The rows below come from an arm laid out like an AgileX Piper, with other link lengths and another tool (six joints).
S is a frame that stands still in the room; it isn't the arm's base.
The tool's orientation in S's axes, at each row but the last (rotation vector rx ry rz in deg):
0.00, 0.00, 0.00
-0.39, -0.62, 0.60
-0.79, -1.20, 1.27
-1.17, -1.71, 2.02
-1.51, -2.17, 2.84
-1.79, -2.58, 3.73
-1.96, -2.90, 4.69
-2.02, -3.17, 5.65
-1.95, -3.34, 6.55
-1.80, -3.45, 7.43
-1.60, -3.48, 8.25
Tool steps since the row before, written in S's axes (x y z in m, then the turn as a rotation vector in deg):
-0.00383, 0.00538, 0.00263, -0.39, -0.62, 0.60
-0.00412, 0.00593, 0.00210, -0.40, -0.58, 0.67
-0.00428, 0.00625, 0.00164, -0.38, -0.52, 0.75
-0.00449, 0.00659, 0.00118, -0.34, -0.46, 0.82
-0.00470, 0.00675, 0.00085, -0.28, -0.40, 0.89
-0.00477, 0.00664, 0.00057, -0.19, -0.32, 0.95
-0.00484, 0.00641, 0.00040, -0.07, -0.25, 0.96
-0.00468, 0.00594, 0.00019, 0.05, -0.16, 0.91
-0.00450, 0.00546, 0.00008, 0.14, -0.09, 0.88
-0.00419, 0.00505, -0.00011, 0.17, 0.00, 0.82
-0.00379, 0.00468, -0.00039, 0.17, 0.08, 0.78
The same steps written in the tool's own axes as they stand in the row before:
-0.00383, 0.00538, 0.00263, -0.39, -0.62, 0.60
-0.00403, 0.00596, 0.00218, -0.40, -0.58, 0.67
-0.00410, 0.00632, 0.00181, -0.38, -0.52, 0.75
-0.00422, 0.00672, 0.00145, -0.33, -0.46, 0.82
-0.00432, 0.00695, 0.00120, -0.27, -0.41, 0.89
-0.00429, 0.00691, 0.00099, -0.17, -0.34, 0.95
-0.00427, 0.00676, 0.00086, -0.04, -0.28, 0.95
-0.00405, 0.00636, 0.00065, 0.08, -0.20, 0.90
-0.00383, 0.00593, 0.00052, 0.18, -0.14, 0.87
-0.00350, 0.00555, 0.00029, 0.22, -0.05, 0.81
-0.00309, 0.00518, -0.00004, 0.23, 0.03, 0.77

